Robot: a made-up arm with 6 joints.
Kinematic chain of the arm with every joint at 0, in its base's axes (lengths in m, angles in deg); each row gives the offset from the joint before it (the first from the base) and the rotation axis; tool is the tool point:
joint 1: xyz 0 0 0.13 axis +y
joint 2: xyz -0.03 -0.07 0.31 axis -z
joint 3: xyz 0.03 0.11 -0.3 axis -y
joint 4: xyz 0.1 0 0.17 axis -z
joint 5: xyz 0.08 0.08 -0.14 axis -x
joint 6: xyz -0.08 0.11 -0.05 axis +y
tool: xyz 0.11 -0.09 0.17
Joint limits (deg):
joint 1: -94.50..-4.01
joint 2: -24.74..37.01
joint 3: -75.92..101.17
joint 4: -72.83..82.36
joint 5: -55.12..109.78
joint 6: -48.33..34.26
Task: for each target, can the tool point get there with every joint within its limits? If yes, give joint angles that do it. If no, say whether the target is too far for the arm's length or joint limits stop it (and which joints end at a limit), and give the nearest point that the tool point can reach.
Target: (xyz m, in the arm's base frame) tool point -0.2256 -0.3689 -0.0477
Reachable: no: joint limits stop it (at a limit: joint 1, joint 2, joint 3, joint 4) | nearest point -0.1971 -0.1527 0.0048 | short by 0.224 m
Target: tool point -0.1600 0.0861 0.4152
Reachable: yes | joints -45.19 -18.81 51.98 69.52 59.38 -10.12
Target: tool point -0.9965 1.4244 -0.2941
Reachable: no: too far | nearest point -0.2299 0.2459 0.0449 | short by 1.446 m
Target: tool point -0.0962 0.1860 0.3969
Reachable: yes | joints -56.20 -14.11 30.64 39.35 60.97 -2.92
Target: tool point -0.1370 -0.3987 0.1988
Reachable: no: joint limits stop it (at a limit: joint 1, joint 2, joint 4, joint 6) | nearest point -0.1231 -0.2667 0.2521 | short by 0.143 m
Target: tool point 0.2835 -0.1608 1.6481
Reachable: no: too far | nearest point 0.0694 -0.0731 0.5014 | short by 1.170 m
